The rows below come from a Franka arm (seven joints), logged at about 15 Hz.
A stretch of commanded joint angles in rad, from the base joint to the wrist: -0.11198 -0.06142 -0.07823 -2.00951 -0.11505 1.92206 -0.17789; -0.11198 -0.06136 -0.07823 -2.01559 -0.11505 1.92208 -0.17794; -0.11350 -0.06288 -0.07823 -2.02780 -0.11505 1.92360 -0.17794; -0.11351 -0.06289 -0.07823 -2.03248 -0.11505 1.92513 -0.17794; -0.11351 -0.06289 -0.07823 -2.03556 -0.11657 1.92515 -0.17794; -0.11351 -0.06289 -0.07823 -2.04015 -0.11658 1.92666 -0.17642; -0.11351 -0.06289 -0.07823 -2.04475 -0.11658 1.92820 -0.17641; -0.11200 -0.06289 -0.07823 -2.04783 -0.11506 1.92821 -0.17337; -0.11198 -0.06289 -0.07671 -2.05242 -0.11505 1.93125 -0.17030; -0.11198 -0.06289 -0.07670 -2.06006 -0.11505 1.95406 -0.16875; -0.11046 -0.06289 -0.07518 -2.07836 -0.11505 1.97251 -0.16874; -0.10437 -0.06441 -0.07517 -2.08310 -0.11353 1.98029 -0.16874; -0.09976 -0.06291 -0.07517 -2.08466 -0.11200 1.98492 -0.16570; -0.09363 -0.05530 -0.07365 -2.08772 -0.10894 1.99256 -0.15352; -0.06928 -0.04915 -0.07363 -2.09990 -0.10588 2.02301 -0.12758; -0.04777 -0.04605 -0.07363 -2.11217 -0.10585 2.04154 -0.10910; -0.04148 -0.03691 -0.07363 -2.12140 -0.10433 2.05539 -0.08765; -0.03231 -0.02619 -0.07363 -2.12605 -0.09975 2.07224 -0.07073; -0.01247 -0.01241 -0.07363 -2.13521 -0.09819 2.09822 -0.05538; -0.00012 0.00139 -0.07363 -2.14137 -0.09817 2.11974 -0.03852; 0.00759 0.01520 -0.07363 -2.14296 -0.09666 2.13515 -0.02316
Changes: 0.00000 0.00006 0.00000 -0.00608 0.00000 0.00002 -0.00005; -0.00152 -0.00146 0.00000 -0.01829 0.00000 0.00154 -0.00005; -0.00153 -0.00147 0.00000 -0.02297 0.00000 0.00307 -0.00005; -0.00153 -0.00147 0.00000 -0.02605 -0.00152 0.00309 -0.00005; -0.00153 -0.00147 0.00000 -0.03064 -0.00153 0.00460 0.00147; -0.00153 -0.00147 0.00000 -0.03524 -0.00153 0.00614 0.00148; -0.00002 -0.00147 0.00000 -0.03832 -0.00001 0.00615 0.00452; 0.00000 -0.00147 0.00152 -0.04291 0.00000 0.00919 0.00759; 0.00000 -0.00147 0.00153 -0.05055 0.00000 0.03200 0.00914; 0.00152 -0.00147 0.00305 -0.06885 0.00000 0.05045 0.00915; 0.00761 -0.00299 0.00306 -0.07359 0.00152 0.05823 0.00915; 0.01222 -0.00149 0.00306 -0.07515 0.00305 0.06286 0.01219; 0.01835 0.00612 0.00458 -0.07821 0.00611 0.07050 0.02437; 0.04270 0.01227 0.00460 -0.09039 0.00917 0.10095 0.05031; 0.06421 0.01537 0.00460 -0.10266 0.00920 0.11948 0.06879; 0.07050 0.02451 0.00460 -0.11189 0.01072 0.13333 0.09024; 0.07967 0.03523 0.00460 -0.11654 0.01530 0.15018 0.10716; 0.09951 0.04901 0.00460 -0.12570 0.01686 0.17616 0.12251; 0.11186 0.06281 0.00460 -0.13186 0.01688 0.19768 0.13937; 0.11957 0.07662 0.00460 -0.13345 0.01839 0.21309 0.15473
